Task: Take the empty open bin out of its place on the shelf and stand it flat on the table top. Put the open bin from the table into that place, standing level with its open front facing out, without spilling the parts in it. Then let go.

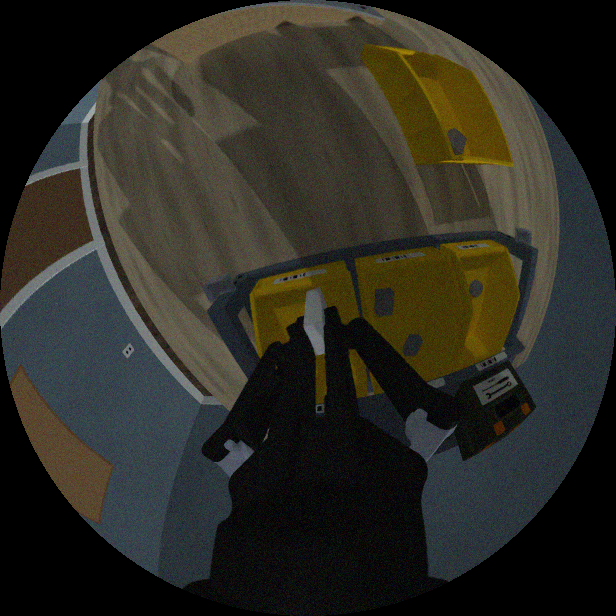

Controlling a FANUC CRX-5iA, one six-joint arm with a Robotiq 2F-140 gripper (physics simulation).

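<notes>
A grey shelf frame (225, 321) on the wooden table (258, 172) holds three yellow open bins side by side. The left bin (275, 307) shows no parts. The middle bin (419, 298) and the right bin (494, 304) hold grey parts. My gripper (321, 310) has its fingers shut together, with the tips over the left bin's right side. I see nothing clearly held between them. Another yellow open bin (442, 103) stands on the table farther back on the right, with a grey part (455, 140) in it.
A dark box (497, 405) with a wrench label and orange marks sits at the shelf's right end. The table edge (143, 321) runs down the left, with grey floor (86, 373) beyond it.
</notes>
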